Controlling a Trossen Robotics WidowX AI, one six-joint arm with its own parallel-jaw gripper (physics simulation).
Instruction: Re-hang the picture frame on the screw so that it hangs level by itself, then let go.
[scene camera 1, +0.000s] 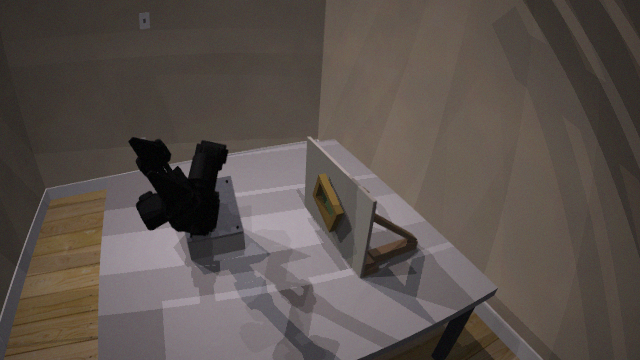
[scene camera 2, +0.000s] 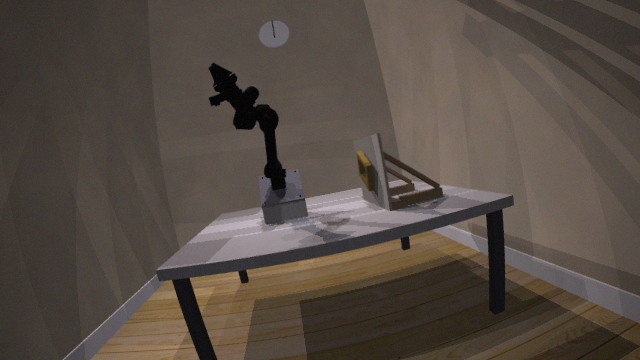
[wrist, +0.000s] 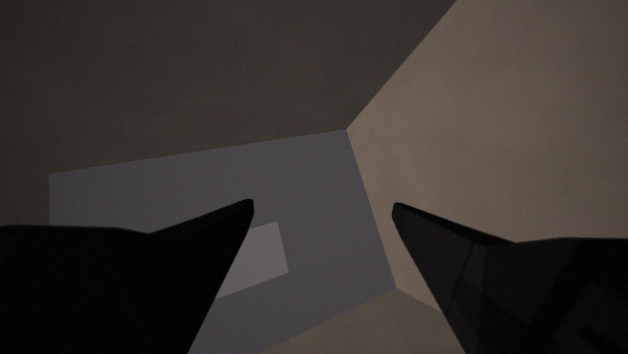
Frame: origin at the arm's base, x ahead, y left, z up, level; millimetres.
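Seen in the pictures: gripper, fingertip midpoint: (scene camera 1: 138, 155) (scene camera 2: 210, 65) (wrist: 323, 207); arm's base, link origin: (scene camera 2: 278, 184).
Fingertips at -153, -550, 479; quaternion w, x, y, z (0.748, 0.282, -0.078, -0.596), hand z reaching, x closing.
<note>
Offsets run from my fingertips to a thing's middle, as dx, dy, dz. "pt": to the spot under its first point. Level surfaces: height alone.
The yellow picture frame {+556, +412, -482} (scene camera 1: 334, 196) (scene camera 2: 369, 176) is against the front face of the upright pale board {pt +573, +253, -470} (scene camera 1: 355, 225) (scene camera 2: 383, 175). In scene camera 1 its long edges slope more steeply than the board's, so it looks tilted, with the end nearer that camera lower. The screw does not show. My black gripper (scene camera 1: 134, 140) (scene camera 2: 213, 67) (wrist: 323, 207) is open and empty. It is high above the table, on the far side of the arm base from the board, pointing up and away from the frame. No picture frame shows in the wrist view.
Brown wooden braces {pt +745, +229, -606} (scene camera 1: 395, 247) (scene camera 2: 420, 196) support the board from behind. The grey arm base (scene camera 1: 217, 246) (scene camera 2: 285, 210) stands on the table {dz -644} (scene camera 1: 135, 285) (scene camera 2: 240, 245), some distance in front of the board. A round clock (scene camera 2: 274, 34) is on the wall.
</note>
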